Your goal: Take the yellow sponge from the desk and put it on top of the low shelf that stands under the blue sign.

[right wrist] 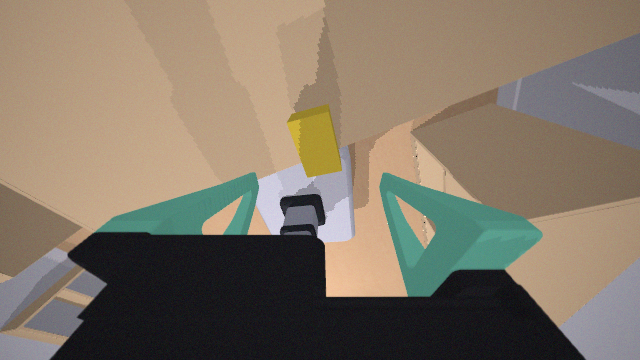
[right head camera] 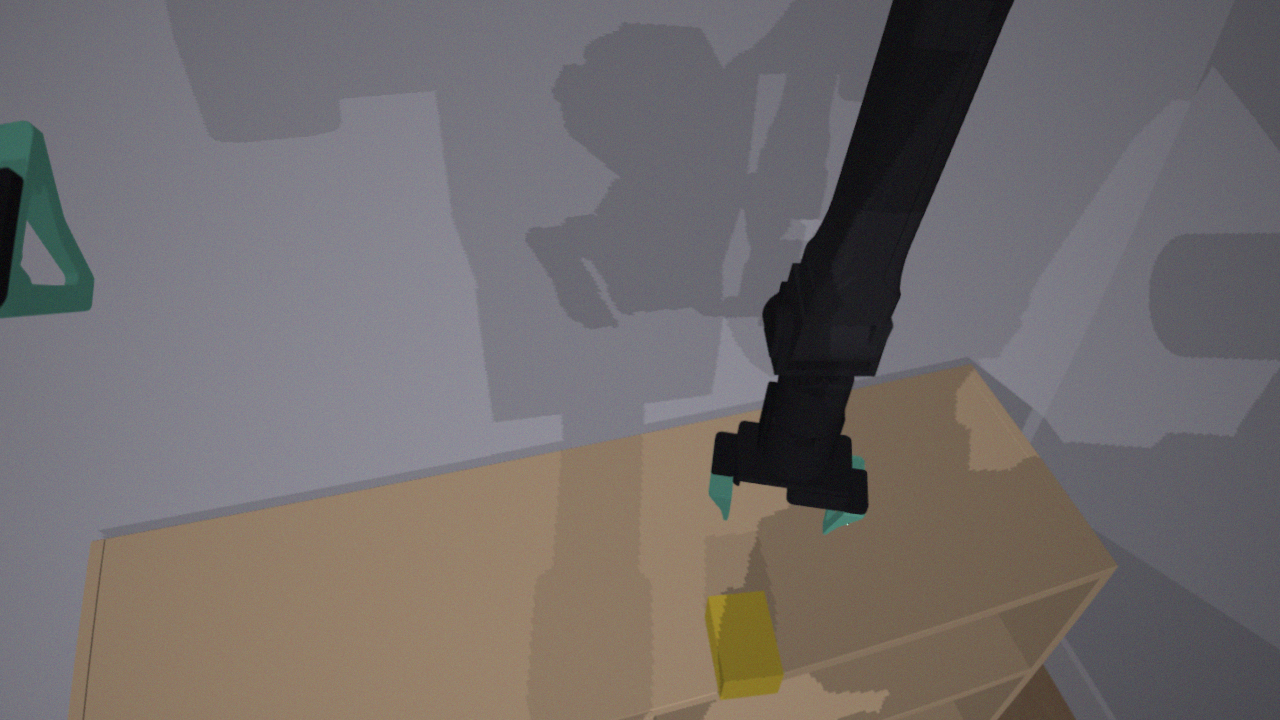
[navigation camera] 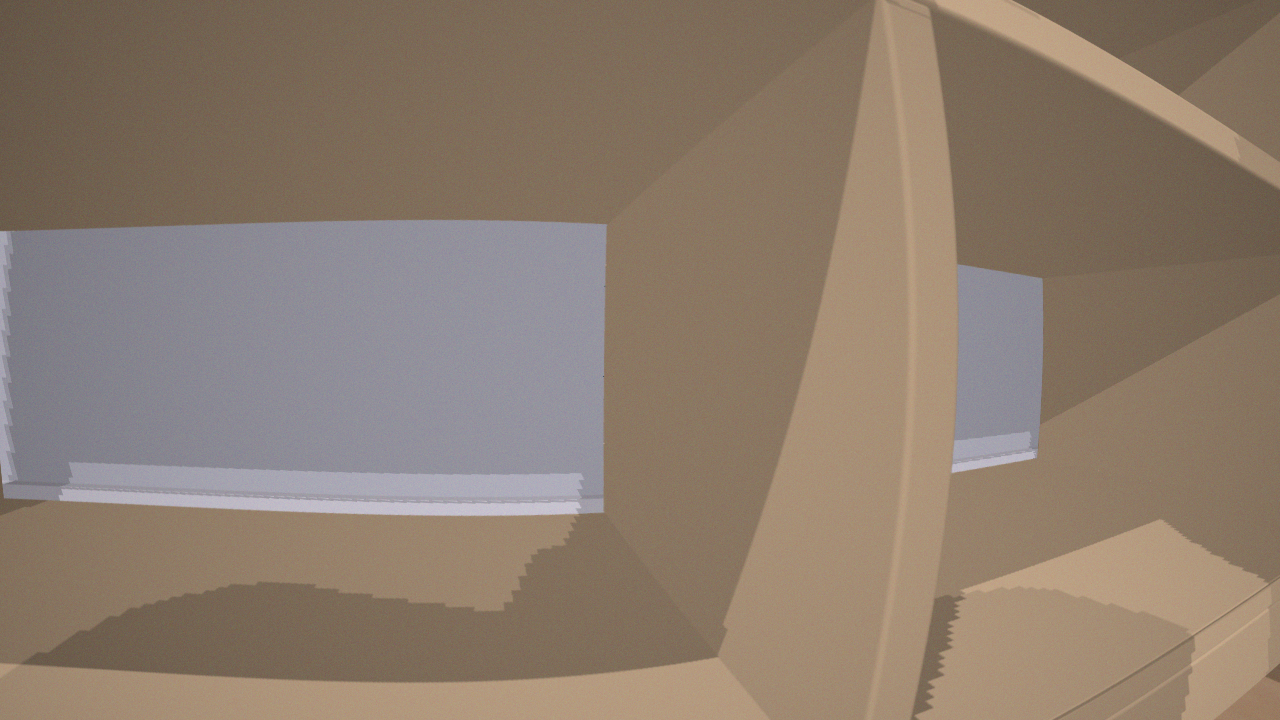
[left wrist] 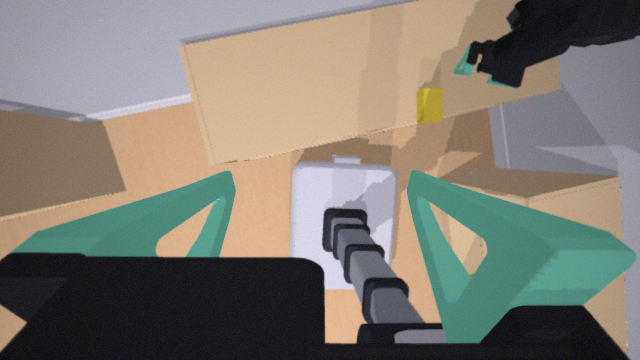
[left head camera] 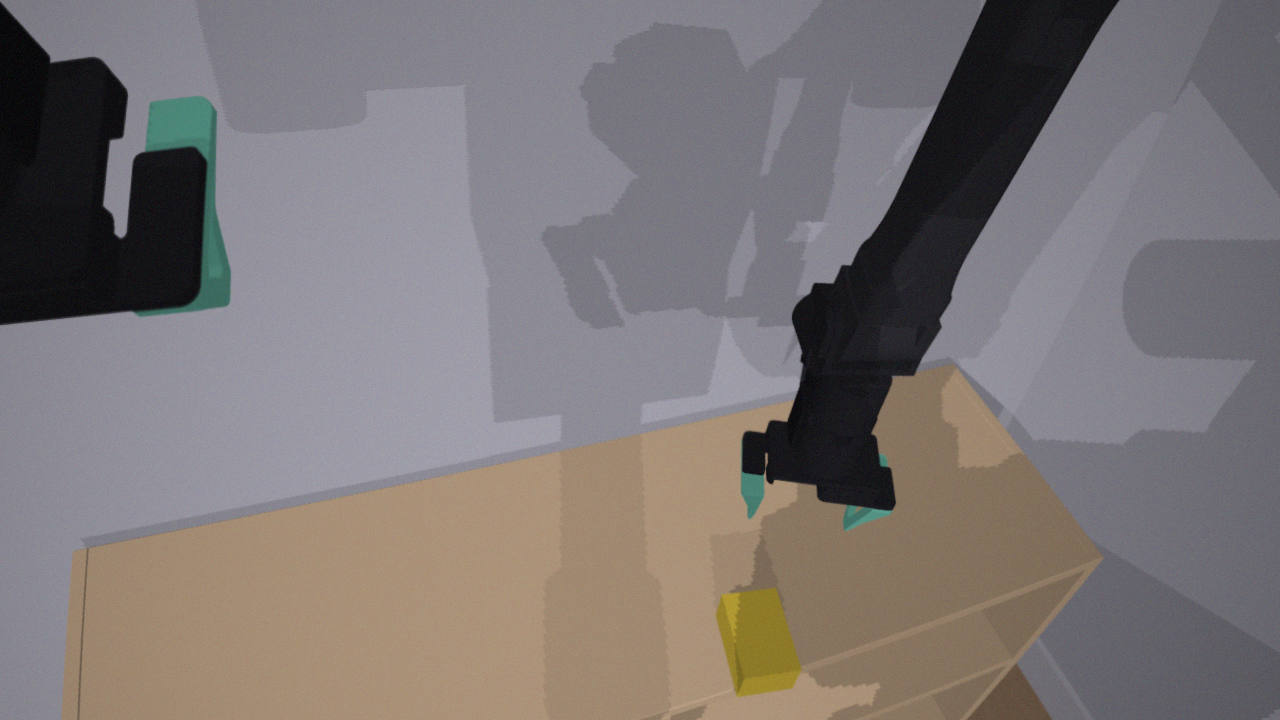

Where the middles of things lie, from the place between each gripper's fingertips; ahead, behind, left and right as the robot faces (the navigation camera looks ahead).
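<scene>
My right gripper is 4 cm past the yellow sponge (right wrist: pixel 312 130), 2 cm to the right of it and 17 cm above it.
Relative to my left hand, the yellow sponge lies 190 mm ahead, 390 mm to the right and 640 mm below.
</scene>
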